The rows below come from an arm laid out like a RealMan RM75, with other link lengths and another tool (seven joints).
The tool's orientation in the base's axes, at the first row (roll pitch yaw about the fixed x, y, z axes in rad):
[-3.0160 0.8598 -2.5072]
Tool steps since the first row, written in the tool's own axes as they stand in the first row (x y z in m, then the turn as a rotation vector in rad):
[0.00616 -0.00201 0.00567 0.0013 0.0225 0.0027]
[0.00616 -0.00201 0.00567 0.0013 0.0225 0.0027]
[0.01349 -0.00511 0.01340 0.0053 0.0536 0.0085]
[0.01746 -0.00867 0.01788 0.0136 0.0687 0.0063]
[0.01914 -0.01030 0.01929 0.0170 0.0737 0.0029]
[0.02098 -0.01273 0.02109 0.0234 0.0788 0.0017]
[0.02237 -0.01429 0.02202 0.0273 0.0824 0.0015]
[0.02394 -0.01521 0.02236 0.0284 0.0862 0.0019]
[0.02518 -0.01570 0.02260 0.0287 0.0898 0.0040]
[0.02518 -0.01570 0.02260 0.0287 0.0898 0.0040]
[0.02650 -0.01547 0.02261 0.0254 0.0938 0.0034]
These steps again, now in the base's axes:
[0.00164 -0.00215 -0.00817 -0.0104 0.0197 -0.0046]
[0.00164 -0.00215 -0.00817 -0.0104 0.0197 -0.0046]
[0.00463 -0.00497 -0.01848 -0.0244 0.0467 -0.0139]
[0.00741 -0.00801 -0.02410 -0.0380 0.0557 -0.0200]
[0.00832 -0.00956 -0.02615 -0.0447 0.0575 -0.0208]
[0.00982 -0.01173 -0.02851 -0.0515 0.0589 -0.0253]
[0.01052 -0.01329 -0.03004 -0.0555 0.0604 -0.0284]
[0.01040 -0.01456 -0.03137 -0.0577 0.0634 -0.0298]
[0.01016 -0.01538 -0.03243 -0.0583 0.0671 -0.0317]
[0.01016 -0.01538 -0.03243 -0.0583 0.0671 -0.0317]
[0.00935 -0.01569 -0.03345 -0.0590 0.0716 -0.0291]

